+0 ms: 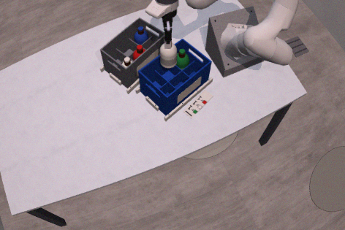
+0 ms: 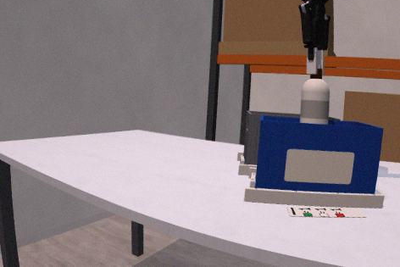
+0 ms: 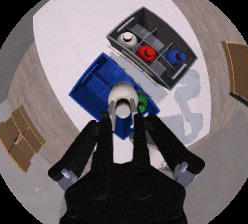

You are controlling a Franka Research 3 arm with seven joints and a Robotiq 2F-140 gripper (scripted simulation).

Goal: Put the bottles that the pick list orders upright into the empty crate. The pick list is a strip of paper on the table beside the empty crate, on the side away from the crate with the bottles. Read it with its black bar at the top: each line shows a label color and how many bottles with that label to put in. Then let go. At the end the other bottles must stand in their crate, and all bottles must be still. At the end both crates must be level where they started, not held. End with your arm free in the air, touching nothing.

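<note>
Now: hand 2 cm past the blue crate, 4 cm to the right of it and 24 cm above it. Also, from my hand: green bottle (8 cm behind, 4 cm to the right, 23 cm below); grey crate (11 cm ahead, 16 cm to the right, 24 cm below); red bottle (9 cm ahead, 13 cm to the right, 23 cm below).
</note>
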